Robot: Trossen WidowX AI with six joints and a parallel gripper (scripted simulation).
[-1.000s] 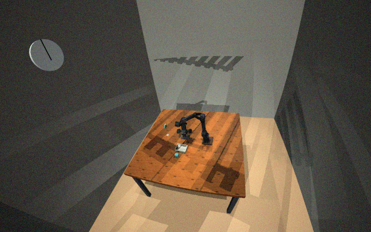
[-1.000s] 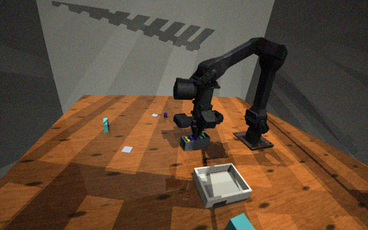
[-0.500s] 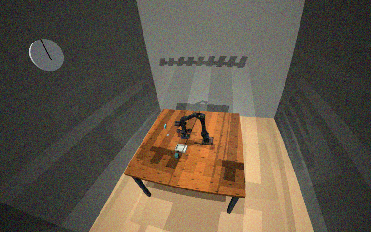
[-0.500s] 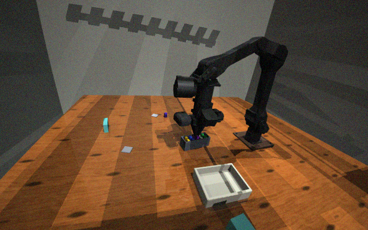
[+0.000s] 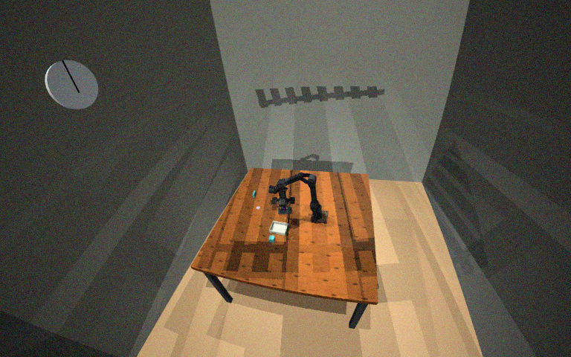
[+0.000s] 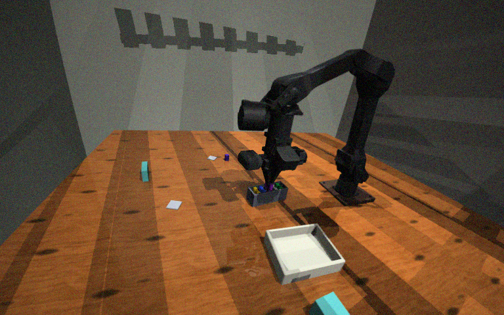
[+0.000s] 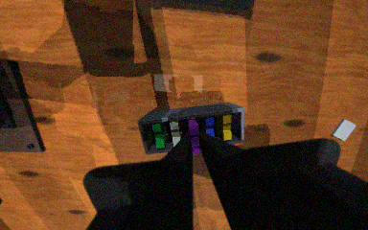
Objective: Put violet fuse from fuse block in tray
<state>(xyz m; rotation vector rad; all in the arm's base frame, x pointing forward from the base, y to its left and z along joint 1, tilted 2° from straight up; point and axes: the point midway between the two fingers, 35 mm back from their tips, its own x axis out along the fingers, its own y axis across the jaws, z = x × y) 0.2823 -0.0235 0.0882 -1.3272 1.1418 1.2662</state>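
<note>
Now: the white tray 19 cm to the left of my gripper tip and 5 cm below it. Also, from my gripper tip: purple cylinder 6 cm ahead, 26 cm to the right, 4 cm below; then violet fuse 1 cm below.
</note>
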